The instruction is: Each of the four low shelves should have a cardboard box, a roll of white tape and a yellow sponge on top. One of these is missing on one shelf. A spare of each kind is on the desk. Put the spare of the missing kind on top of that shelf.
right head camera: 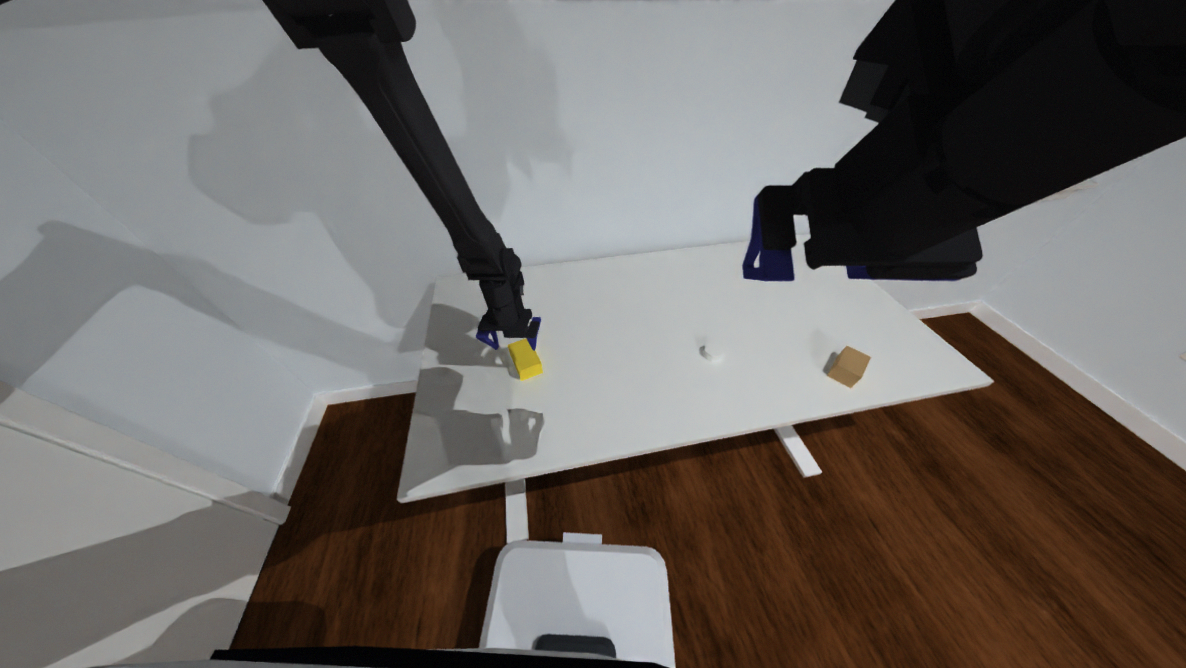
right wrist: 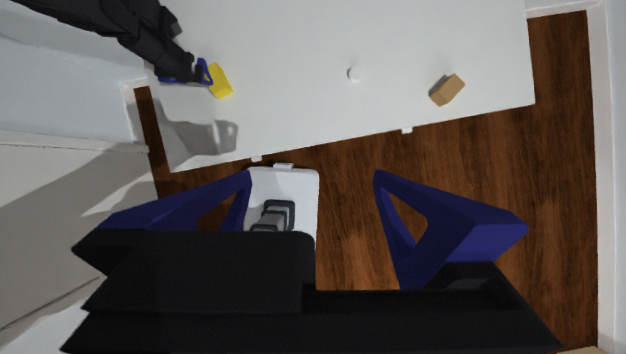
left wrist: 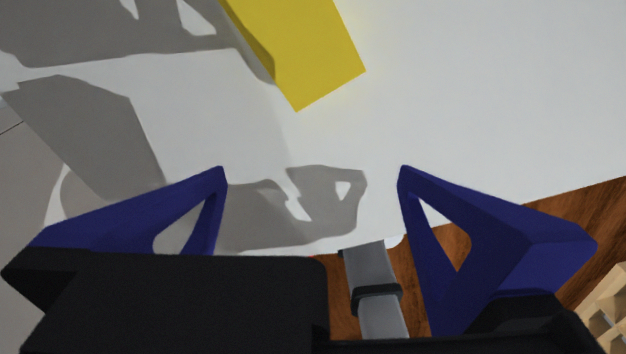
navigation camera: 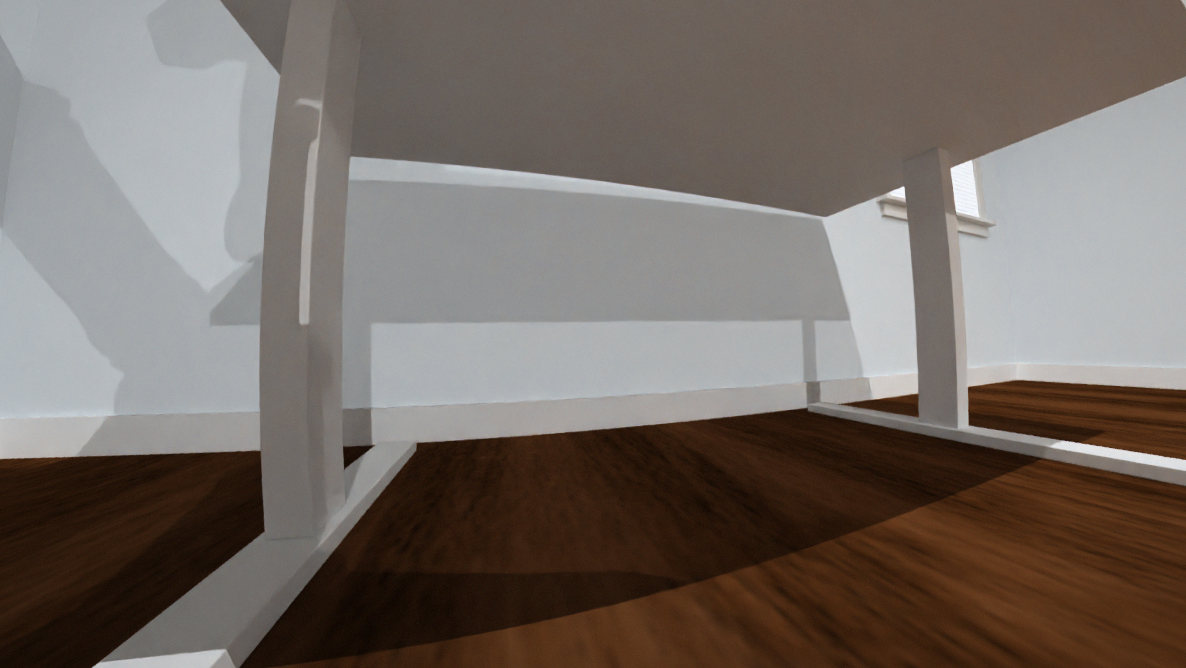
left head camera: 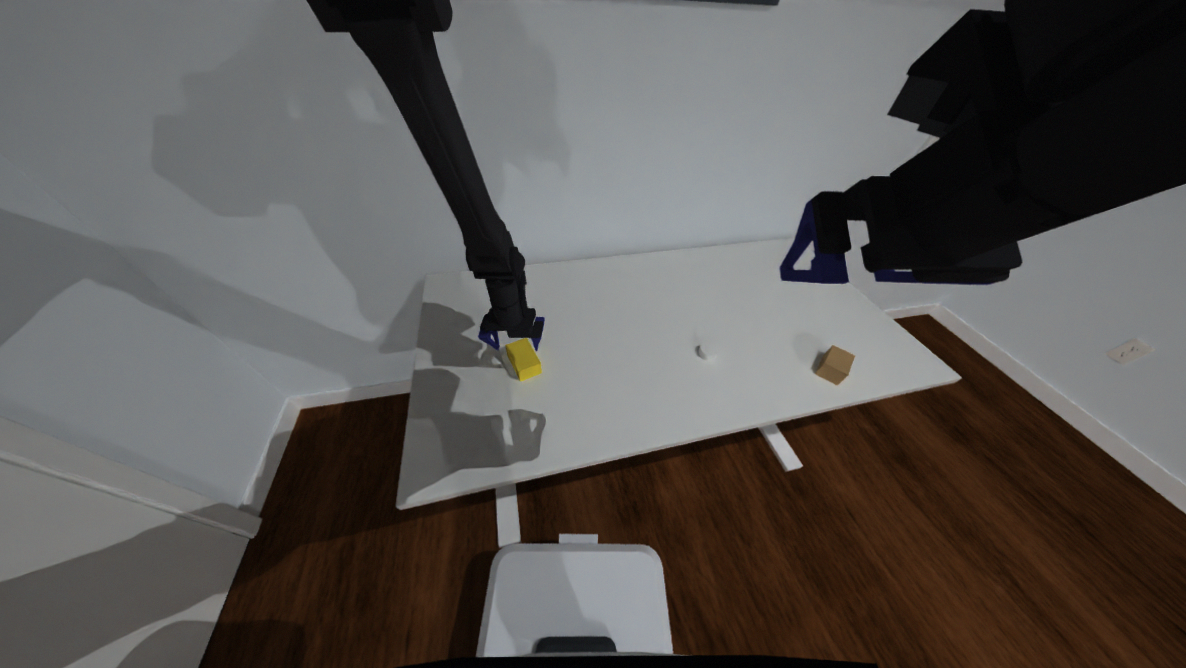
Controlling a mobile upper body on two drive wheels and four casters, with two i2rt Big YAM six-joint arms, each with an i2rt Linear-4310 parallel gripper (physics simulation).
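Places are measured from the left arm's base along level axes (x back, y left, z down), in centimetres.
Pixels of known places: left gripper, fingertip midpoint: (right head camera: 516, 348) (right wrist: 199, 82) (left wrist: 312, 175) (left head camera: 517, 348); right gripper, fingertip midpoint: (right head camera: 796, 271) (right wrist: 312, 176) (left head camera: 829, 274).
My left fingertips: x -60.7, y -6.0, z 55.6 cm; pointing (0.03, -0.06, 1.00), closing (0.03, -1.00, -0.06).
Note:
For each thing: its top centre in the pictures, then the offset to it from my left fingertips. Level surfaces: height alone.
- yellow sponge at its top centre: (left wrist: 294, 31) (left head camera: 522, 353) (right head camera: 523, 353) (right wrist: 214, 78) dx -5.5, dy +0.4, dz +8.8 cm
- white desk at its surface level: dz +13.3 cm
- white tape at its top centre: (right head camera: 713, 349) (left head camera: 709, 349) (right wrist: 355, 72) dx -11.1, dy -52.4, dz +10.9 cm
- brown cardboard box at its top centre: (right head camera: 854, 360) (left head camera: 840, 359) (right wrist: 451, 87) dx -6.6, dy -87.6, dz +8.3 cm
The yellow sponge (left head camera: 523, 360) (right head camera: 525, 360) (left wrist: 305, 55) (right wrist: 220, 81) lies on the white desk (left head camera: 630, 307) (right head camera: 630, 307) (left wrist: 475, 100) (right wrist: 300, 115). The small roll of white tape (left head camera: 705, 352) (right head camera: 712, 354) (right wrist: 353, 74) sits near its middle. The brown cardboard box (left head camera: 835, 365) (right head camera: 849, 366) (right wrist: 447, 90) is farther right. My left gripper (left head camera: 517, 344) (right head camera: 515, 345) (left wrist: 312, 175) is open and empty, just beside the sponge; in the left wrist view the sponge lies beyond the fingertips. My right gripper (left head camera: 856, 277) (right head camera: 817, 276) (right wrist: 312, 176) is open and empty, high up at the right. The low shelves cannot be made out.
The desk's legs (navigation camera: 302, 331) (navigation camera: 937, 290) stand on long white feet. My white base (left head camera: 580, 589) (right head camera: 585, 589) (right wrist: 305, 192) is close to the desk's front. Walls stand behind and at both sides. Part of a light wooden gridded thing (left wrist: 607, 315) shows at the lower right in the left wrist view.

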